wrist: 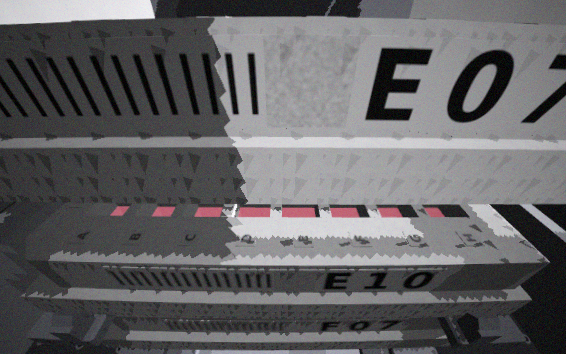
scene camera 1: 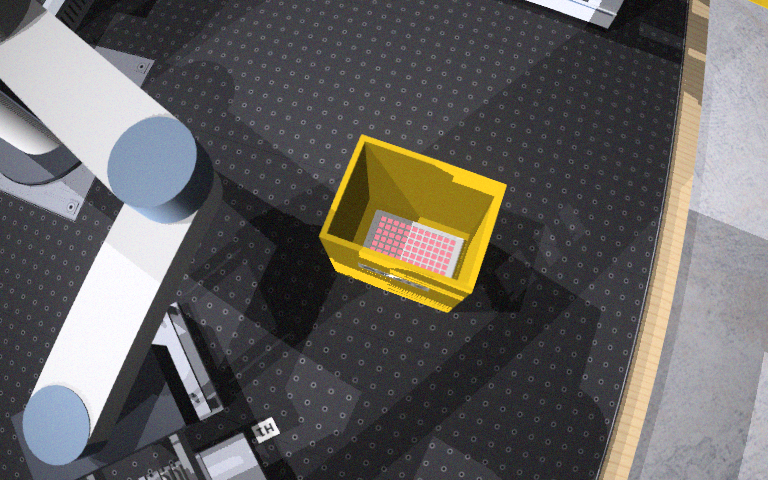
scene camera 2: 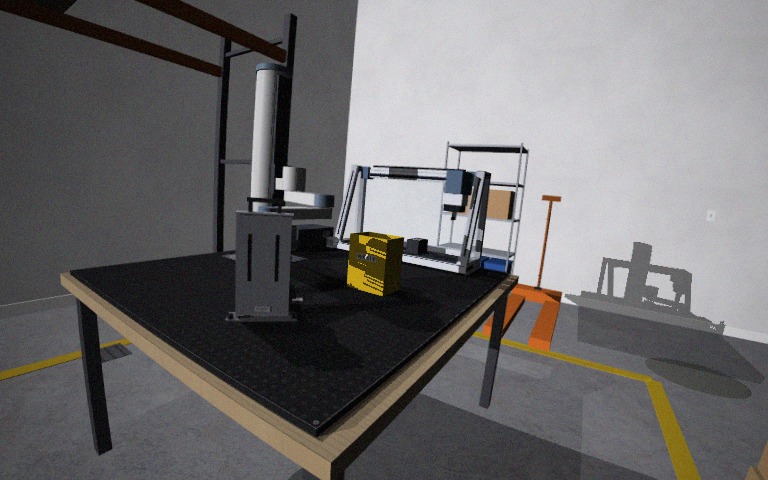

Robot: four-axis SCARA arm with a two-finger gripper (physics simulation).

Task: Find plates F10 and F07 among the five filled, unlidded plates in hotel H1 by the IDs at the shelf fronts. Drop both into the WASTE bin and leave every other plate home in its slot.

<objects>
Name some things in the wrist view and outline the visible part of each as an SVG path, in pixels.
The gripper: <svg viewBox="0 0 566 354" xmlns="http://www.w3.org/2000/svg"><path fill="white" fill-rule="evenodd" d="M489 204L550 261L548 265L520 285L532 301L511 313L540 354L566 354L566 231L532 204ZM66 202L16 202L0 214L0 354L25 354L34 342L27 338L27 334L43 315L44 311L20 297L41 274L38 269L26 261L26 237Z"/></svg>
A plate e10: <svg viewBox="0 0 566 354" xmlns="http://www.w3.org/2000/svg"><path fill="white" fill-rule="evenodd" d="M20 297L44 312L79 309L86 310L90 314L242 319L379 319L462 317L467 312L488 312L496 316L510 315L532 301L520 285L548 265L550 261L489 204L321 205L66 202L26 237L26 261L38 269L41 274Z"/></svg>
</objects>
